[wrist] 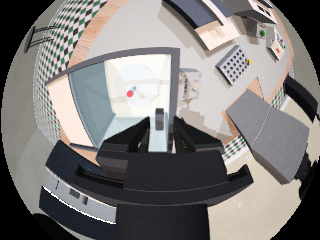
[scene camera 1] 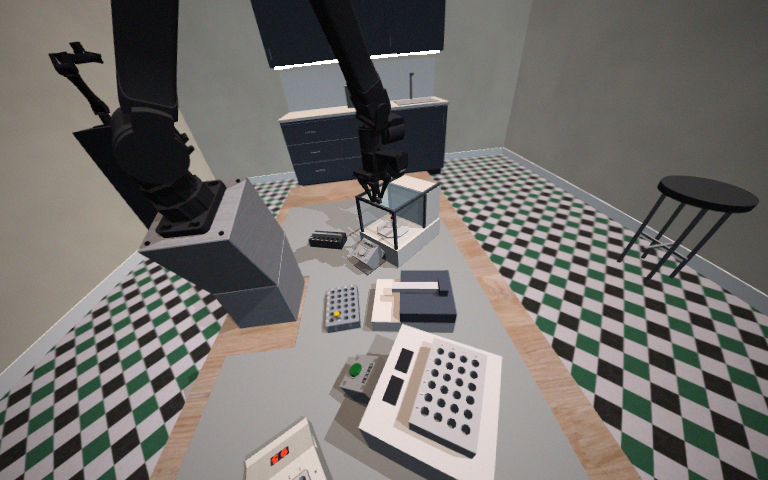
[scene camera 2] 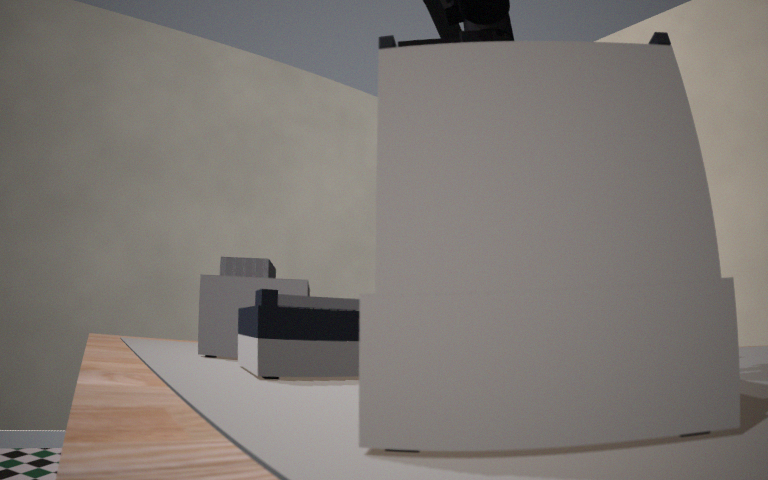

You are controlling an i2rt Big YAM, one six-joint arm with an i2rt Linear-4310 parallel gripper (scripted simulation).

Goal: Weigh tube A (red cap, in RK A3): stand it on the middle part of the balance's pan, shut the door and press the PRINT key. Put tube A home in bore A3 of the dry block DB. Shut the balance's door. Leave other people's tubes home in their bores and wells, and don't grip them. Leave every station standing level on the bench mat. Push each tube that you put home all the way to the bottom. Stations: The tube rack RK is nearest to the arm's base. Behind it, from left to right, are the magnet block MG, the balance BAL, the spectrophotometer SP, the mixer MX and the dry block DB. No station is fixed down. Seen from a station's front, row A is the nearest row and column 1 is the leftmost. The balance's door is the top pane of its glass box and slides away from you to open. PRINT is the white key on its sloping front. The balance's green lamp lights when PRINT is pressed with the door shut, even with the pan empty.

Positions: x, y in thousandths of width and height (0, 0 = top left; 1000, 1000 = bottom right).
balance: wrist 592, 340; scene camera 1 508, 491; scene camera 2 713, 572
tube rack: wrist 705, 277; scene camera 1 450, 624; not seen in scene camera 2 (hidden by the balance)
